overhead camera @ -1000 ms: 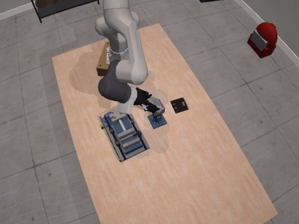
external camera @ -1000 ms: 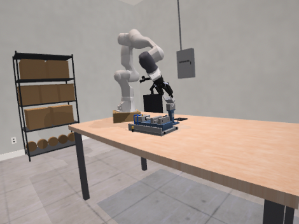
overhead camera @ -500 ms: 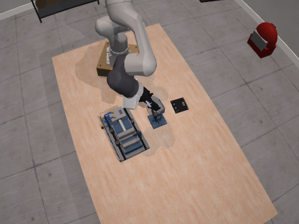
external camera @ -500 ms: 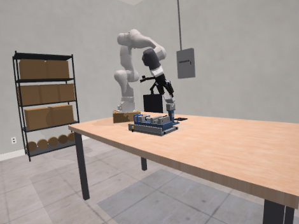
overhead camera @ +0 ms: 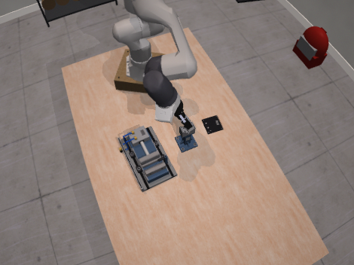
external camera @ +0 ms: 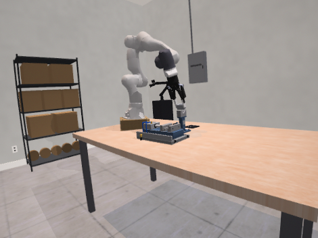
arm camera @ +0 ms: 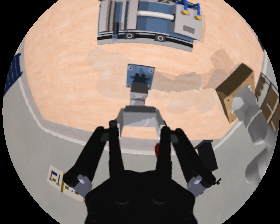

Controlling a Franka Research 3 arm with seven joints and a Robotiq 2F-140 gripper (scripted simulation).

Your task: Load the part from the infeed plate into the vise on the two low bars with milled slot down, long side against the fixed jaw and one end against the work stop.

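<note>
The part lies 20 mm below my hand and 10 mm to the left of it. From my hand the other things lie so: vise (210 mm to the right, 170 mm below, 30 mm ahead); black infeed plate (210 mm below, 170 mm to the left, 50 mm behind).
</note>
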